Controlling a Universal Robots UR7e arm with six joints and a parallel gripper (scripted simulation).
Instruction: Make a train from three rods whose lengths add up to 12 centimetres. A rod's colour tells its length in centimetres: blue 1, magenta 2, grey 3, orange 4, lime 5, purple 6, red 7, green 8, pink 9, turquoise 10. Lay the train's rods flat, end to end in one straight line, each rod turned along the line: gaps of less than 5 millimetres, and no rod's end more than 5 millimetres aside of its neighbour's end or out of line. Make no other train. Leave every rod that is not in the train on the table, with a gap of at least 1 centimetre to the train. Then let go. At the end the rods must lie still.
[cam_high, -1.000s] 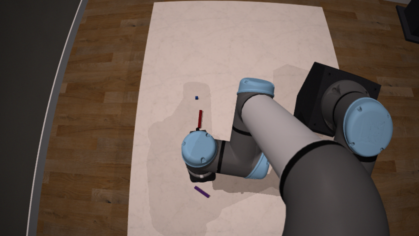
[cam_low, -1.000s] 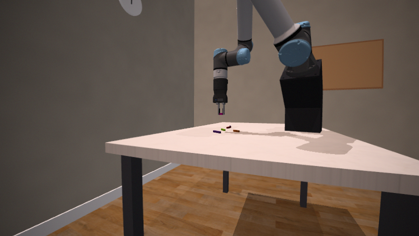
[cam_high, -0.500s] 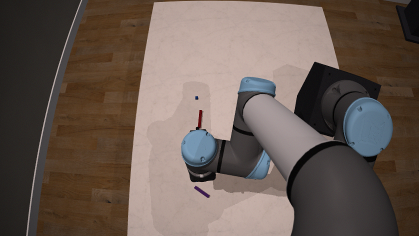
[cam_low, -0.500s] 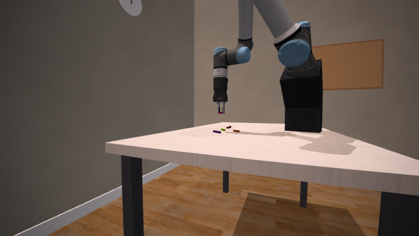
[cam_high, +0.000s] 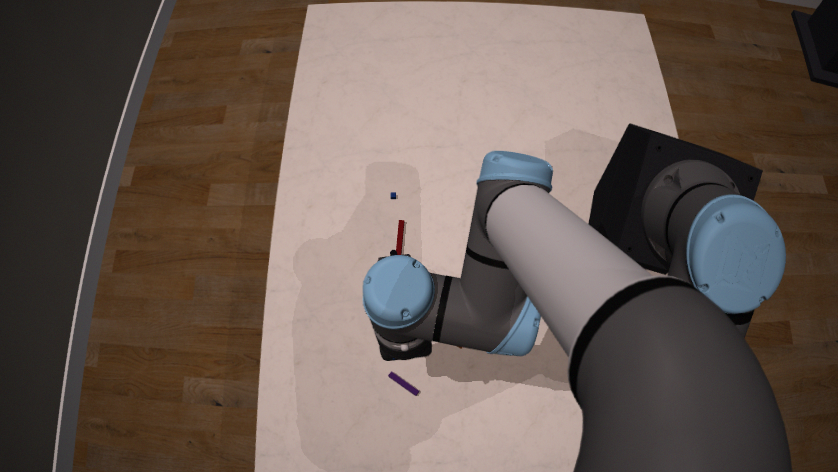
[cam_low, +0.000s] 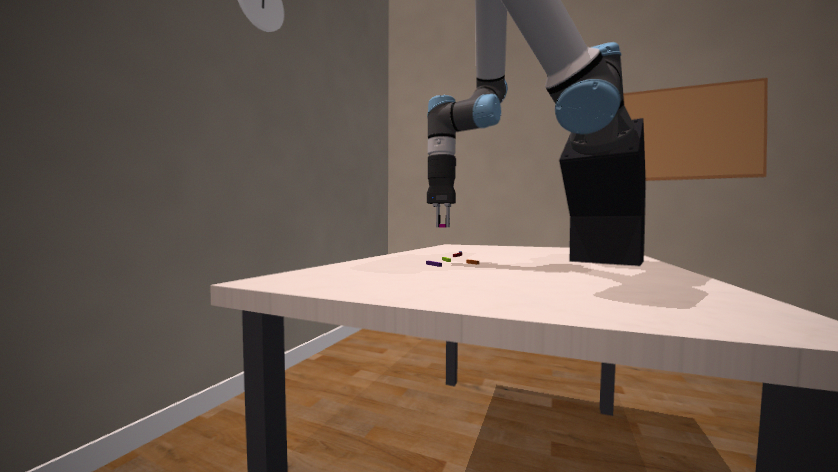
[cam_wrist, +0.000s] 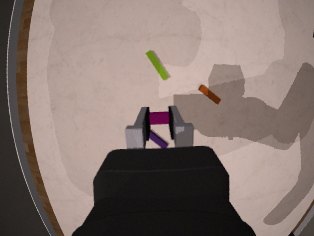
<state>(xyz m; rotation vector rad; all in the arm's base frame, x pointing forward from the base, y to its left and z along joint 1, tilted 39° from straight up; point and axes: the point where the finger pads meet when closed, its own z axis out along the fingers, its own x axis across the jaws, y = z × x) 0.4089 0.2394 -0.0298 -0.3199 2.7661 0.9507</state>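
Right now the red rod is 50 mm ahead of my hand, 210 mm to the right of it and 110 mm below it. From my hand the other things lie so: magenta rod 10 mm below; then purple rod 60 mm to the left, 110 mm below; then lime rod 10 mm ahead, 50 mm to the right, 110 mm below.
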